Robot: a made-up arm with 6 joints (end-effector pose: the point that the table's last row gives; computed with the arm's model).
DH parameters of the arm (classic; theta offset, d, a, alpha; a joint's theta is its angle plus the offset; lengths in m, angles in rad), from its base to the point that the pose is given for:
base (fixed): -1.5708 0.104 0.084 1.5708
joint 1: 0 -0.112 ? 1.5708
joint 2: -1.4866 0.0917 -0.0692 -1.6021
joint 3: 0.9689 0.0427 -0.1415 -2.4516
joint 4: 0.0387 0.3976 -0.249 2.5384
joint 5: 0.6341 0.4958 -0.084 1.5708
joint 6: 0 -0.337 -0.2 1.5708
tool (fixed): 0 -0.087 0 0
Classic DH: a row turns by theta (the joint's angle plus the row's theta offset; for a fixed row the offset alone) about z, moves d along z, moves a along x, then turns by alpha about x.
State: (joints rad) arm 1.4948 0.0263 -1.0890 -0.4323 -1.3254 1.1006
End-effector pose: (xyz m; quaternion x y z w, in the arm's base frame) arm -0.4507 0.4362 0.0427 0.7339 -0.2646 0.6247 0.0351
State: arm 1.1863 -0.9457 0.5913 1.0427 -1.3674 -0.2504
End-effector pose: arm -0.0357 0.0001 0.7010 0.7580 0.1723 -0.6139 0.1372
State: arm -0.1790 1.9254 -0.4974 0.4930 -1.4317 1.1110
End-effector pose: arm 0.1677 0.2877 0.6589 -0.0297 0.9338 -0.3086 0.1787
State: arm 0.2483 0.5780 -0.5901 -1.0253 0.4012 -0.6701
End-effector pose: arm -0.4419 0.2327 -0.7134 0.6921 0.3411 0.6040 0.1996
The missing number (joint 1, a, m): -0.065
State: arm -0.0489 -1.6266 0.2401 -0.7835 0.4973 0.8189
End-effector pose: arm -0.0460 -0.0408 -0.7740 0.5536 -0.1128 -0.3433 0.7503
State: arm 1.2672 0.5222 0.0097 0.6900 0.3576 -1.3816
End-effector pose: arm -0.7357 -0.0554 0.1927 0.6817 0.4322 -0.4319 0.4025
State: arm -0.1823 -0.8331 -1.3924 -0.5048 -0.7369 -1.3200
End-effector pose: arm -0.0540 -0.7176 0.5457 -0.3838 -0.5510 0.5478 0.4990
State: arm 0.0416 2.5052 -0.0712 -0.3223 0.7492 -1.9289
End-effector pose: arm 0.5736 0.5925 -0.5309 0.7072 -0.5460 -0.2818 0.3498
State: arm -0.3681 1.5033 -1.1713 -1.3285 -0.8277 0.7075
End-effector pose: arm 0.4773 0.7911 0.4415 0.1172 -0.6129 0.7805 0.0384
